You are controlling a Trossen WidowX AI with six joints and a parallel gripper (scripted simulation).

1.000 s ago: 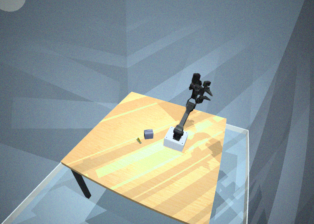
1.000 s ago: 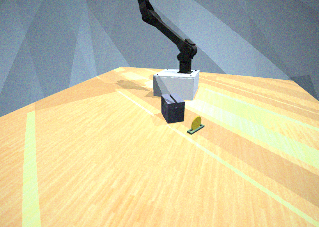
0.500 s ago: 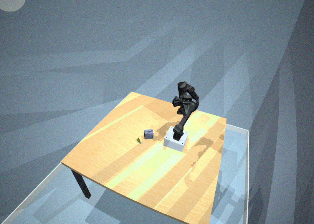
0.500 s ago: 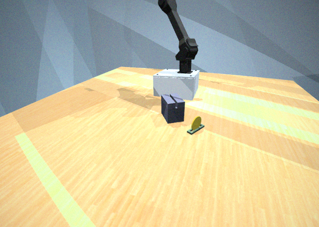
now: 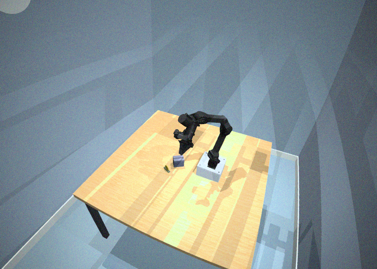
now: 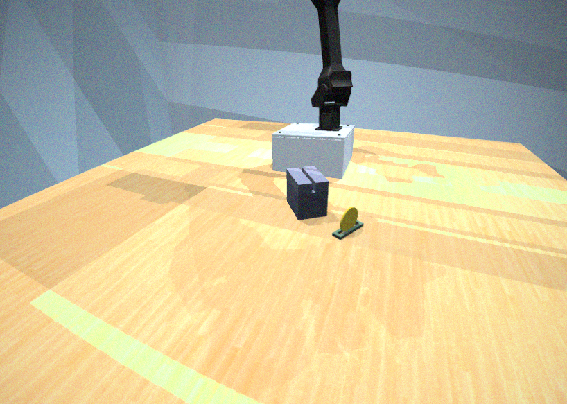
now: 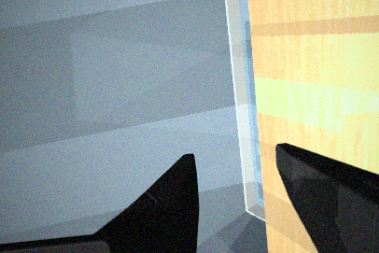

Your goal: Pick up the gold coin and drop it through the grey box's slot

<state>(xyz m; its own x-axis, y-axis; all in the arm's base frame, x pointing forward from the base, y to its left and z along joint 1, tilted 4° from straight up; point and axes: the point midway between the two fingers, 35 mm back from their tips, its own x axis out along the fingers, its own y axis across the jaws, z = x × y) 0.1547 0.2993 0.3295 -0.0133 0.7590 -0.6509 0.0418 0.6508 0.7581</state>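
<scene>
Now: gripper tip 20 cm short of the gold coin, 19 cm to the left of it and 40 cm above it.
</scene>
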